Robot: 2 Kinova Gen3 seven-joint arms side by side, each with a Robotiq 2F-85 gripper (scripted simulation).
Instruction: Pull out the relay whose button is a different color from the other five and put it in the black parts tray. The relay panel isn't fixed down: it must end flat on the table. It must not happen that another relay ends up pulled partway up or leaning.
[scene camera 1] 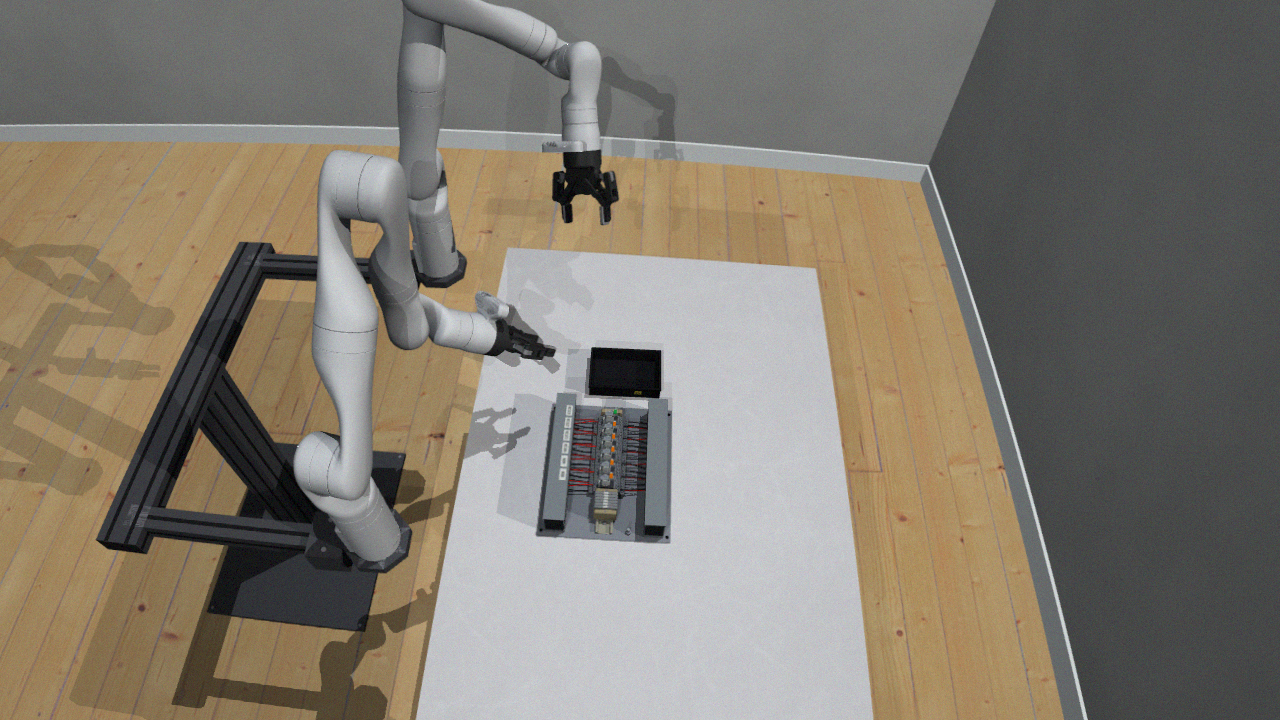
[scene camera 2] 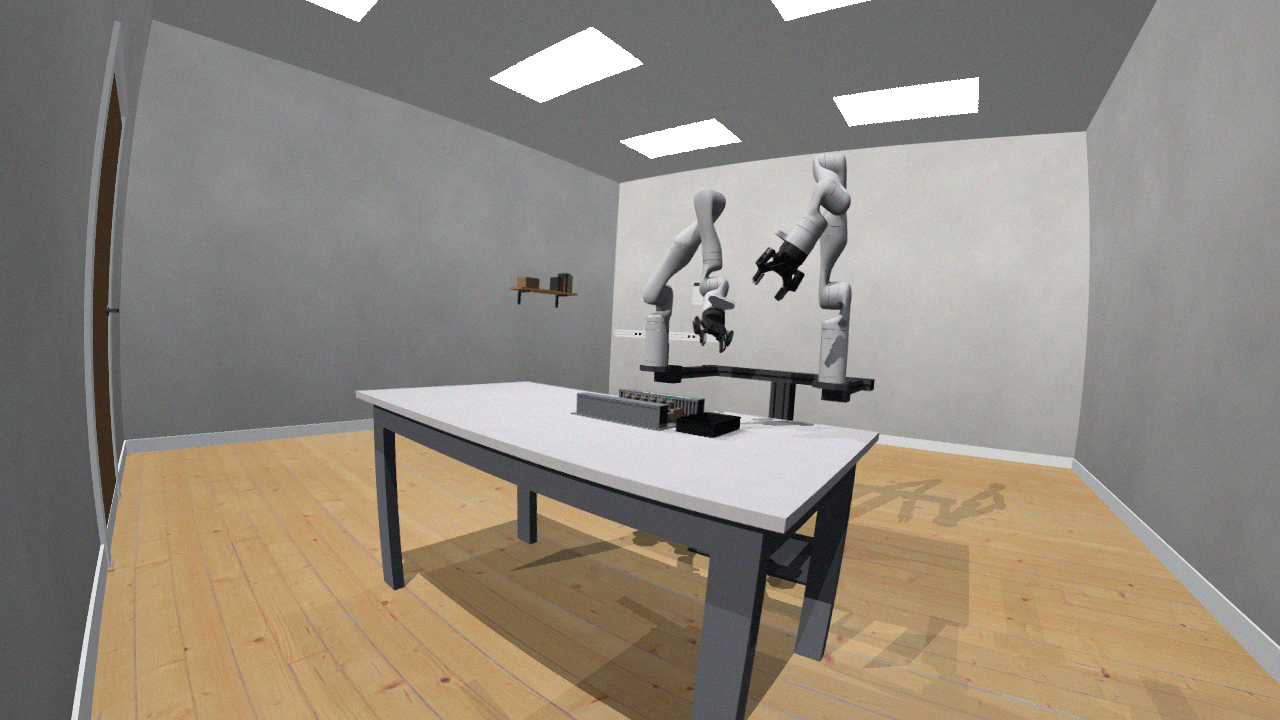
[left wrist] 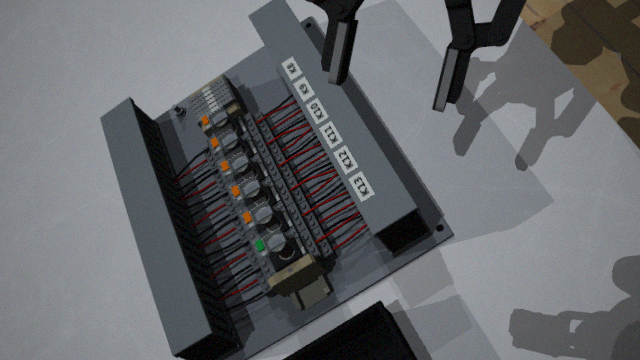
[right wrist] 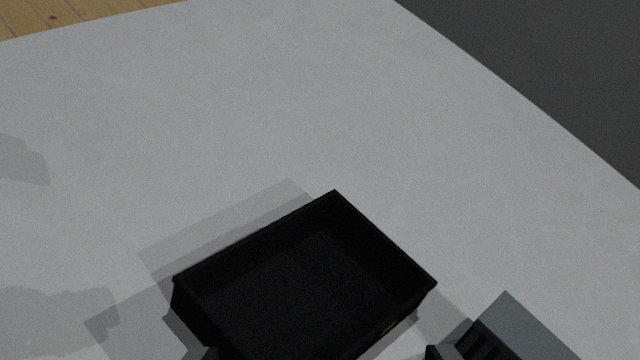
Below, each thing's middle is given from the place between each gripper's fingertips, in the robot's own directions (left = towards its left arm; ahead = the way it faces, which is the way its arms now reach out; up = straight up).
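The relay panel (scene camera 1: 639, 515) sits 200 mm below my right hand (scene camera 1: 545, 346), and it is also 150 mm ahead of that hand and 150 mm to the right of it. Then there is the black parts tray (scene camera 1: 613, 371), which I find 180 mm ahead of my right hand, 90 mm to the left of it and 210 mm below it.
From my left hand (scene camera 1: 586, 223), the black parts tray is 9 cm ahead, 11 cm to the right and 37 cm below. The relay panel, for its part, is 35 cm below my left hand and 35 cm to the right of it, and 6 cm ahead of it.
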